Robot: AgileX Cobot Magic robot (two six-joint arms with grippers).
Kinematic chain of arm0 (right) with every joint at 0, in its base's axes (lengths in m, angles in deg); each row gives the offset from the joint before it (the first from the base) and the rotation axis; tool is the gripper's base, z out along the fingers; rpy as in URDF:
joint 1: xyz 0 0 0.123 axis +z
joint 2: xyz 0 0 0 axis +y
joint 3: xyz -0.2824 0 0.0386 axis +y
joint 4: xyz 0.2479 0 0.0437 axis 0.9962 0 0.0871
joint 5: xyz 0 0 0 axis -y
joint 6: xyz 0.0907 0 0.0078 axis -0.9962 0 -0.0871
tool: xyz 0 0 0 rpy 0 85 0
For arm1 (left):
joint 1: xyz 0 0 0.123 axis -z
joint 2: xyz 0 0 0 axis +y
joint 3: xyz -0.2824 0 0.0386 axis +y
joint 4: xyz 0.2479 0 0.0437 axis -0.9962 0 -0.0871
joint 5: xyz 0 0 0 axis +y
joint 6: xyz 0.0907 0 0.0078 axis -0.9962 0 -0.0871
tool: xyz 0 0 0 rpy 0 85 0
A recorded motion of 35 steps. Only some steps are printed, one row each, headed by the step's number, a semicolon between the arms.
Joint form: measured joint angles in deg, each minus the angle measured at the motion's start. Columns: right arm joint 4, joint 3, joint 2, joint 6, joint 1, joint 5; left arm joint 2, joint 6, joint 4, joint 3, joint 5, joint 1.
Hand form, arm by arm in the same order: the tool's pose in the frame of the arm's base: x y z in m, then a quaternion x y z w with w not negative. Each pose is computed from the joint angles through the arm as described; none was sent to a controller.
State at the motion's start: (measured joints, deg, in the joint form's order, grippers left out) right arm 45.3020 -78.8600 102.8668 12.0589 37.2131 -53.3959; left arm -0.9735 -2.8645 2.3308 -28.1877 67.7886 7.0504
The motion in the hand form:
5: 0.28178 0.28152 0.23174 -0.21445 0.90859 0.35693 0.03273; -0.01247 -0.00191 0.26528 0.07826 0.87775 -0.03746 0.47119
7: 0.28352 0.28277 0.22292 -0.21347 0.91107 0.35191 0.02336; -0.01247 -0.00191 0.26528 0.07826 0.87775 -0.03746 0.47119
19: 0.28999 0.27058 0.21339 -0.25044 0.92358 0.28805 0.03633; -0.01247 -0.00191 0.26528 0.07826 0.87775 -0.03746 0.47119
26: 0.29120 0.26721 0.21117 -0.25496 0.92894 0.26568 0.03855; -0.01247 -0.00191 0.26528 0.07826 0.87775 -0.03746 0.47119
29: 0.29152 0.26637 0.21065 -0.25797 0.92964 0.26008 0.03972; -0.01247 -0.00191 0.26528 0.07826 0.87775 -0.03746 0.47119
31: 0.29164 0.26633 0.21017 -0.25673 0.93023 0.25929 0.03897; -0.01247 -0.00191 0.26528 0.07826 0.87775 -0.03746 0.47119
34: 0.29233 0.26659 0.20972 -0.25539 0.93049 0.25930 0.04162; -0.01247 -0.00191 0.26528 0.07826 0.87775 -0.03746 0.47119
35: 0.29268 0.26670 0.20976 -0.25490 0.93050 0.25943 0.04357; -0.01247 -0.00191 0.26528 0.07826 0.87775 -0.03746 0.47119
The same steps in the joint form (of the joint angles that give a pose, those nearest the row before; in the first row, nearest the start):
5: 1.27 -1.29 5.62 1.59 0.08 -0.12; 0.00 0.00 0.00 0.00 0.00 0.00
7: 1.15 -1.29 6.88 1.73 0.08 -0.19; 0.00 0.00 0.00 0.00 0.00 0.00
19: -8.06 -1.33 7.25 1.26 -0.63 -0.33; 0.00 0.00 0.00 0.00 0.00 0.00
26: -11.36 -1.33 7.25 -0.20 -0.63 -0.34; 0.00 0.00 0.00 0.00 0.00 0.00
29: -12.17 -1.33 7.25 -0.32 -0.63 -0.34; 0.00 0.00 0.00 0.00 0.00 0.00
31: -12.26 -1.34 7.31 -0.51 -0.63 -0.34; 0.00 0.00 0.00 0.00 0.00 0.00
34: -12.26 -1.34 7.39 -0.55 -0.63 0.06; 0.00 0.00 0.00 0.00 0.00 0.00
35: -12.26 -1.34 7.39 -0.55 -0.63 0.29; 0.00 0.00 0.00 0.00 0.00 0.00

